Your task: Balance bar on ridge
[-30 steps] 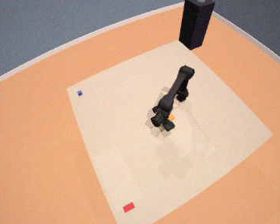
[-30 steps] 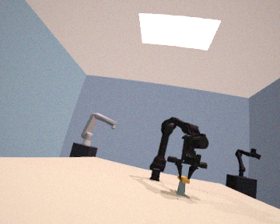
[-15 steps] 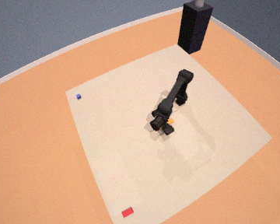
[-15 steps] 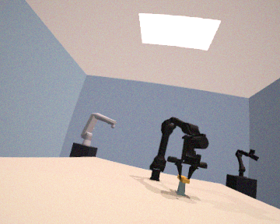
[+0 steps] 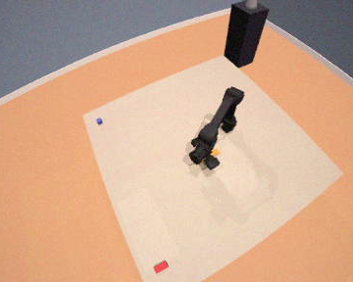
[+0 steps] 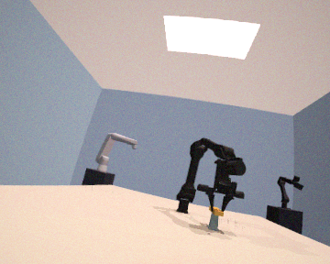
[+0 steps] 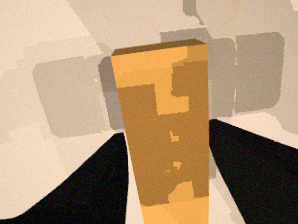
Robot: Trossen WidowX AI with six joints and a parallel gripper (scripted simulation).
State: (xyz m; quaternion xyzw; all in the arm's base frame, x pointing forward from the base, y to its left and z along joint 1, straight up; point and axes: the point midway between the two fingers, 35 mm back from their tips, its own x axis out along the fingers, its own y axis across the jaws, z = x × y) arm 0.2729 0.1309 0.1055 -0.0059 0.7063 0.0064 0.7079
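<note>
Right now the orange bar is 30 mm behind my gripper tip. From my gripper tip the other things lie so: red block (470 mm ahead, 370 mm to the left, 60 mm below); then blue cube (630 mm to the right, 470 mm ahead, 50 mm below).
</note>
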